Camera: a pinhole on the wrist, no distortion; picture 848 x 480 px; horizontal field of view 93.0 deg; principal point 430.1 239.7 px. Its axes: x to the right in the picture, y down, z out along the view. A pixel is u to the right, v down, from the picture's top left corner.
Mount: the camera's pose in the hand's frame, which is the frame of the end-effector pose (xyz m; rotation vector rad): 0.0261 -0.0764 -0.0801 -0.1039 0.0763 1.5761
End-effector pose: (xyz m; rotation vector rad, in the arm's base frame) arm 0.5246 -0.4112 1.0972 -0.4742 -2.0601 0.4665
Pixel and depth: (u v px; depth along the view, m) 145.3 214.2 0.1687
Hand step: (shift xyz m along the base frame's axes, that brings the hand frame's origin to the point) -0.1298 -0.1464 0.0634
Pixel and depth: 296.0 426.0 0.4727
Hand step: -0.2775 -0.3108 -0.2493
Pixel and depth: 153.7 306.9 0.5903
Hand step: -0.4964 -0.4686 -0.1192
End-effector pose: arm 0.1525 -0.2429 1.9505 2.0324 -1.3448 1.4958
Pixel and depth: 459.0 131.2 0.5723
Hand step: 0.2710 -0.4337 -0.0690
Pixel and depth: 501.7 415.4 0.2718
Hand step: 0.1047 -0.0751 -0.1618
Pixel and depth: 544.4 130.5 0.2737
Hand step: 0.0867 -0.1909 -0.0057
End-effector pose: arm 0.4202 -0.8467 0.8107 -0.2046 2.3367 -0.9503
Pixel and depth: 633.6 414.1 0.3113
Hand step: 0.2243 0.0023 -0.1403
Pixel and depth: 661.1 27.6 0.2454
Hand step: -0.0263 -0.0724 -0.2182
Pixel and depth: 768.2 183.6 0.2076
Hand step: 0.0314 0.0085 -0.1657
